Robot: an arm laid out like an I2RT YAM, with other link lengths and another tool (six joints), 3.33 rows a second.
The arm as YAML. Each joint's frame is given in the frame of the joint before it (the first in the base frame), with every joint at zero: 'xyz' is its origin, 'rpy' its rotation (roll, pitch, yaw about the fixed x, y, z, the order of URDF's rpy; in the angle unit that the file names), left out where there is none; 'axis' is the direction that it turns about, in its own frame. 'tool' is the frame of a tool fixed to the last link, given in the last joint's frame.
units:
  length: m
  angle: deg
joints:
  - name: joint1
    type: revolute
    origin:
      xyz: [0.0, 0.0, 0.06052]
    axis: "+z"
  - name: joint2
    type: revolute
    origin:
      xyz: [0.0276, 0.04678, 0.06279]
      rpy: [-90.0, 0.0, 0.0]
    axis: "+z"
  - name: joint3
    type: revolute
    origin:
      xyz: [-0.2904, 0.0, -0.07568]
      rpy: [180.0, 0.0, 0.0]
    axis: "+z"
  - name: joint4
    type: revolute
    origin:
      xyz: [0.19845, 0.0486, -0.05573]
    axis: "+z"
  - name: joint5
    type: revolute
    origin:
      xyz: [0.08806, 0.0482, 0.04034]
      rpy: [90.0, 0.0, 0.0]
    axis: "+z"
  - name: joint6
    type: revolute
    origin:
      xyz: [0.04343, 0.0, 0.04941]
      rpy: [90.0, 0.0, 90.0]
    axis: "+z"
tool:
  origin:
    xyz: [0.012, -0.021, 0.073]
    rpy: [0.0, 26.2, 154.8]
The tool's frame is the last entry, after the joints.
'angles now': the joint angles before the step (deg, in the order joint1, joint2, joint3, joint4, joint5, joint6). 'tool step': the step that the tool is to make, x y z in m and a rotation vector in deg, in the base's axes. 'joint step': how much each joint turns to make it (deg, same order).
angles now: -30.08, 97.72, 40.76, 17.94, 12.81, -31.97
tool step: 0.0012, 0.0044, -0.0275, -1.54, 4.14, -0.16
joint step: 1.60, 4.45, -2.63, 4.60, 3.52, -1.48
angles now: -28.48, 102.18, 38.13, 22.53, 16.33, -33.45
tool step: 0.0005, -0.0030, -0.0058, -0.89, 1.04, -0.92
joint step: 0.09, 1.53, -0.02, 1.15, 1.60, -0.29
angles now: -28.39, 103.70, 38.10, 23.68, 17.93, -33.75
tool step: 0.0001, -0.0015, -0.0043, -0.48, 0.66, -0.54
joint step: 0.08, 1.03, -0.13, 0.85, 0.95, -0.14
